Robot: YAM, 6 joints.
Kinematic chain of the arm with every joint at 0, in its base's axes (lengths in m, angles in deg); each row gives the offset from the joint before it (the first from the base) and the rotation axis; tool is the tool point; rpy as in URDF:
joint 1: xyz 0 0 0.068 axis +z
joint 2: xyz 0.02 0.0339 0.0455 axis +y
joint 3: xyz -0.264 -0.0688 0 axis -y
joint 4: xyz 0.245 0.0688 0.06 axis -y
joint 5: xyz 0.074 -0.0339 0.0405 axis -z
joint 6: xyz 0.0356 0 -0.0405 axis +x
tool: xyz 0 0 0 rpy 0 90 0
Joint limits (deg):
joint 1: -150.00..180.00
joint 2: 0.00..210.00
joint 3: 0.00..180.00
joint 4: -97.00..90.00
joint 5: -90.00..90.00
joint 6: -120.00..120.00
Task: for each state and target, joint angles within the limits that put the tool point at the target. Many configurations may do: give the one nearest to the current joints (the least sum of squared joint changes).
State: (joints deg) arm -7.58 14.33 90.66 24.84 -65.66 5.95
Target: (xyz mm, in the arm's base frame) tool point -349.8 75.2 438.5
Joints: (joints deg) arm -6.89 1.18 93.60 26.13 -66.81 5.95
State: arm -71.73 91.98 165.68 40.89 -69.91 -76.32
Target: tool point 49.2 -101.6 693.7
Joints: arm -81.98 101.70 163.53 48.61 -76.05 -76.32
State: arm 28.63 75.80 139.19 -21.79 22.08 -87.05
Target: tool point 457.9 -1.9 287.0
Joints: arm 1.53 114.50 102.57 -32.57 23.34 -87.05
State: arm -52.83 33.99 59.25 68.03 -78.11 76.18
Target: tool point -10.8 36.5 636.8
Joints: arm -29.44 53.84 98.62 58.95 -48.05 76.18
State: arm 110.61 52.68 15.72 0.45 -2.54 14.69
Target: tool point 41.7 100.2 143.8
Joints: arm 71.36 25.93 11.05 -32.62 12.15 14.69
